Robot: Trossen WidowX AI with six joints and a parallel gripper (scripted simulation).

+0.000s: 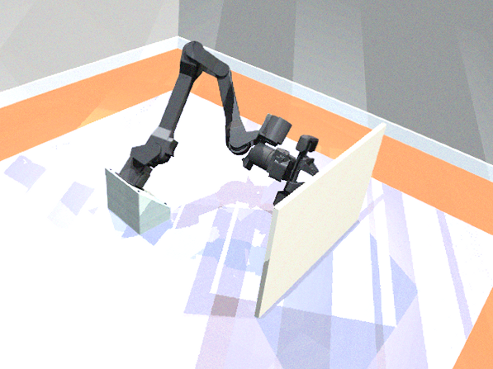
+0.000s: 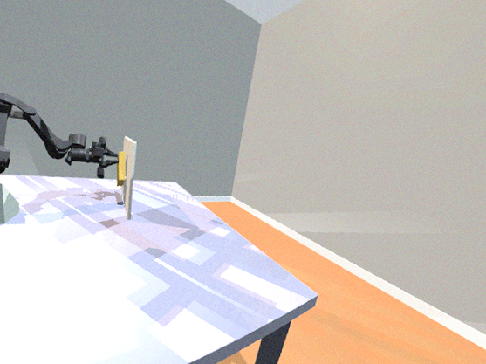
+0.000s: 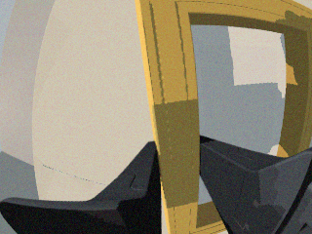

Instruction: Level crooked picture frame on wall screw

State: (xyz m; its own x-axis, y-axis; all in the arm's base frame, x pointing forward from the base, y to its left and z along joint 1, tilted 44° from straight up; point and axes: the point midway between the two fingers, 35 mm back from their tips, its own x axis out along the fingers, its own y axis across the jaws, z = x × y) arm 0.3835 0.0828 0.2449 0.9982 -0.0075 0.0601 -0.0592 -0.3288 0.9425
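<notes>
My gripper tip is 5 cm above the picture frame and 2 cm to the left of it. Also, from my gripper tip: cream wall panel (5 cm below, 2 cm to the right, 2 cm ahead).
</notes>
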